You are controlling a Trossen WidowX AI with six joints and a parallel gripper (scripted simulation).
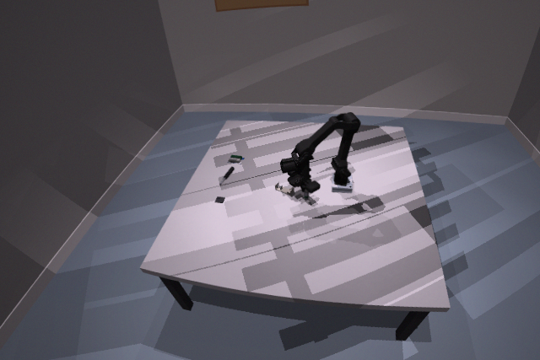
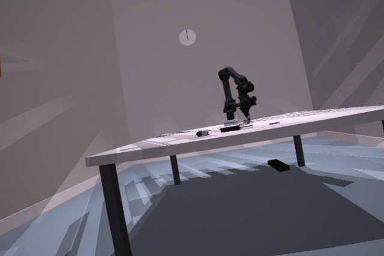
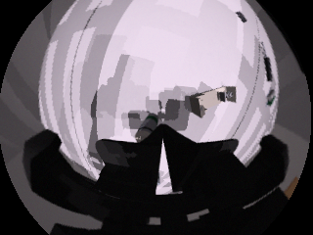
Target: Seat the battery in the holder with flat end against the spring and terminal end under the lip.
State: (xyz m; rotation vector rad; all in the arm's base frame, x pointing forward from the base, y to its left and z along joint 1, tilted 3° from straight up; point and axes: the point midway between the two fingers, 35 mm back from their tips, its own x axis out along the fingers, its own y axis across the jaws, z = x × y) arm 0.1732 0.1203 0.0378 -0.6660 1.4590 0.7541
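My gripper tip is now 20 mm past the battery, 10 mm to the right of it and 10 mm above it. The rest, counted from my gripper tip: black box (440 mm ahead, 230 mm below, 100 mm to the left); then screwdriver (460 mm ahead, 50 mm to the right, 30 mm below).
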